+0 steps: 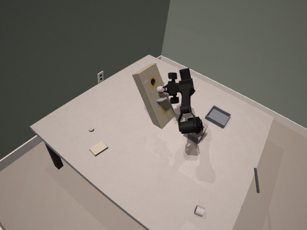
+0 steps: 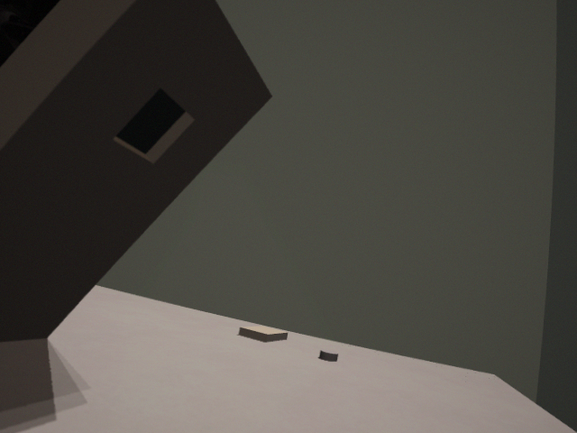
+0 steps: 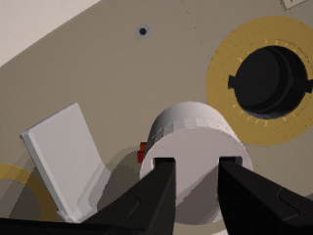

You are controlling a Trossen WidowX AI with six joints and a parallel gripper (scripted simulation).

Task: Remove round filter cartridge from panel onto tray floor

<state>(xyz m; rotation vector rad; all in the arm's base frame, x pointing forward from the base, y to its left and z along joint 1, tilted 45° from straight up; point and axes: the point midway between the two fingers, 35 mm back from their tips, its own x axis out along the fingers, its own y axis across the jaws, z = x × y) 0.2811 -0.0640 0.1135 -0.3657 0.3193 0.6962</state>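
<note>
My gripper tip is now 10 mm short of the white round cartridge and 10 mm above it. Also, from my gripper tip: tan service panel (40 mm ahead, 10 mm to the left, 70 mm below); then grey bracket (10 mm behind, 80 mm below); then grey tray (310 mm behind, 330 mm to the right, 220 mm below).
</note>
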